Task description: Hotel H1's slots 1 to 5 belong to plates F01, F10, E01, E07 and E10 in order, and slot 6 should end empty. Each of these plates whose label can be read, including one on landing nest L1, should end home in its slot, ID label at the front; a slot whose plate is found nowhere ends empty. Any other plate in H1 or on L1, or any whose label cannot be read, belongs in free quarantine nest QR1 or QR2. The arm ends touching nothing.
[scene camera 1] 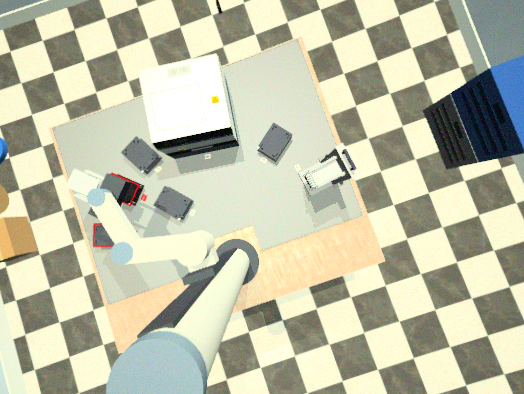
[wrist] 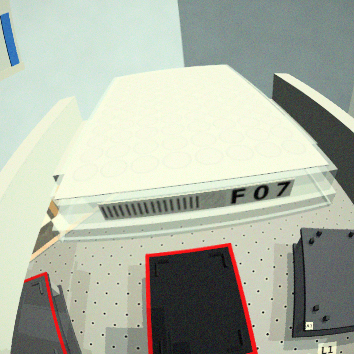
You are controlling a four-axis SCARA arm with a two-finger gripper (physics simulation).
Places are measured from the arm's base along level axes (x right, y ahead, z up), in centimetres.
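Pixels of known places: gripper, fingertip midpoint: (scene camera 1: 81, 182) (wrist: 176, 96).
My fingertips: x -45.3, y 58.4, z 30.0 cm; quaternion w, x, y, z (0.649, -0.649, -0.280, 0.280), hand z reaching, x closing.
Behind a point stands the place of what it marks.
My gripper (scene camera 1: 89, 183) @(x -45.3, y 58.4, z 30.0 cm) (wrist: 176, 96) @(x -45.3, y 58.4, z 30.0 cm) is shut on a pale, clear-edged plate (scene camera 1: 80, 180) @(x -45.1, y 59.4, z 30.2 cm) (wrist: 190, 155) @(x -41.2, y 54.5, z 30.3 cm). Its front label reads F07 in the wrist view. The plate is held raised, near the table's left edge in the scene view. Quarantine nest QR1 (scene camera 1: 133, 193) @(x -38.3, y 52.6, z 6.2 cm) (wrist: 200, 300) @(x -43.7, y 57.6, z 6.3 cm), black with a red rim, shows a bare top in the wrist view, below the plate in the picture. Red-rimmed nest QR2 (scene camera 1: 101, 237) @(x -61.3, y 36.2, z 6.3 cm) (wrist: 35, 320) @(x -56.9, y 38.6, z 6.3 cm) is partly hidden. Landing nest L1 (scene camera 1: 141, 155) @(x -27.9, y 70.3, z 6.3 cm) (wrist: 330, 280) @(x -29.9, y 69.3, z 6.3 cm) is grey and bare. The hotel (scene camera 1: 346, 162) @(x 62.7, y 28.6, z 32.3 cm) stands at the right, with a white plate on top; lower slots are hidden.
A large white instrument (scene camera 1: 187, 102) @(x 8.1, y 78.2, z 25.9 cm) stands at the table's back. Grey nests (scene camera 1: 173, 202) @(x -19.8, y 41.0, z 6.2 cm) (scene camera 1: 275, 143) @(x 41.0, y 52.2, z 6.3 cm) stand near the centre left and right of the instrument. The arm covers part of the table's left side.
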